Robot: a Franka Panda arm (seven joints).
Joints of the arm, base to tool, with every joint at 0 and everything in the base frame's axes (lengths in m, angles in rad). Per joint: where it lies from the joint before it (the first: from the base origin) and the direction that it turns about. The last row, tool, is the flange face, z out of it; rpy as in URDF.
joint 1: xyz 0.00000 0.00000 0.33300 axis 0 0 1
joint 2: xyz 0.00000 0.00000 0.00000 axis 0 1 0
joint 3: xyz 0.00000 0.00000 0.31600 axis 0 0 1
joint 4: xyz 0.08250 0.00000 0.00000 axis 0 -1 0
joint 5: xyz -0.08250 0.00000 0.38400 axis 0 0 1
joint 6: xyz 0.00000 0.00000 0.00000 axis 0 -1 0
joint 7: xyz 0.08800 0.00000 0.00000 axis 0 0 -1
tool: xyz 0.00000 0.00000 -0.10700 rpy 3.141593 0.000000 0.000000
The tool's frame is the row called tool.
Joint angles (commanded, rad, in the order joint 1, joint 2, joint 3, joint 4, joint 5, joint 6, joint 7), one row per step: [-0.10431, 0.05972, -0.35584, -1.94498, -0.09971, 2.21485, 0.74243]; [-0.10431, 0.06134, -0.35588, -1.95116, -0.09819, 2.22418, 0.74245]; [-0.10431, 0.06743, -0.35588, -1.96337, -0.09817, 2.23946, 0.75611]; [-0.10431, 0.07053, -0.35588, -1.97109, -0.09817, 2.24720, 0.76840]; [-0.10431, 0.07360, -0.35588, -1.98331, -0.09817, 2.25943, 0.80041]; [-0.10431, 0.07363, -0.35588, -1.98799, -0.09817, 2.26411, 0.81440]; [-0.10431, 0.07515, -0.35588, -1.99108, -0.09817, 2.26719, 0.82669]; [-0.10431, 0.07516, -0.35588, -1.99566, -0.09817, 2.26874, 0.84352]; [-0.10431, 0.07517, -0.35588, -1.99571, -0.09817, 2.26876, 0.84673]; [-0.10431, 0.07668, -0.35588, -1.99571, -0.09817, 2.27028, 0.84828]
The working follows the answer.
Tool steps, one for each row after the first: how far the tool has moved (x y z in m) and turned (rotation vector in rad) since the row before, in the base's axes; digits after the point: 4 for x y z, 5 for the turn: [0.0000, 0.0002, -0.0029, 0.00038, -0.00195, 0.00020]; [0.0001, 0.0004, -0.0077, 0.00194, 0.00059, -0.01187]; [-0.0003, 0.0003, -0.0047, 0.00243, 0.00071, -0.01127]; [-0.0007, 0.0006, -0.0063, 0.00541, -0.00297, -0.03007]; [-0.0004, 0.0002, -0.0018, 0.00219, -0.00258, -0.01321]; [-0.0001, 0.0001, -0.0020, 0.00203, -0.00076, -0.01170]; [-0.0007, 0.0003, -0.0021, 0.00375, -0.00034, -0.01633]; [0.0000, 0.0000, 0.0000, 0.00046, -0.00054, -0.00313]; [0.0003, -0.0001, -0.0007, -0.00024, -0.00016, -0.00134]
Tool pose at each row, in the base's axes (x y z in m, rotation vector in rad; rounded; the steps above come from the unrounded poses): [0.5306, -0.2630, 0.4730, 2.55813, -1.65488, 0.34601]; [0.5307, -0.2628, 0.4701, 2.55908, -1.65551, 0.34836]; [0.5308, -0.2624, 0.4624, 2.54938, -1.67094, 0.34532]; [0.5305, -0.2621, 0.4577, 2.54047, -1.68584, 0.34178]; [0.5298, -0.2616, 0.4514, 2.51676, -1.72641, 0.33954]; [0.5293, -0.2613, 0.4496, 2.50636, -1.74446, 0.34037]; [0.5292, -0.2612, 0.4476, 2.49670, -1.75989, 0.33900]; [0.5285, -0.2609, 0.4455, 2.48348, -1.78167, 0.33541]; [0.5285, -0.2609, 0.4455, 2.48089, -1.78584, 0.33555]; [0.5288, -0.2609, 0.4448, 2.47947, -1.78733, 0.33587]

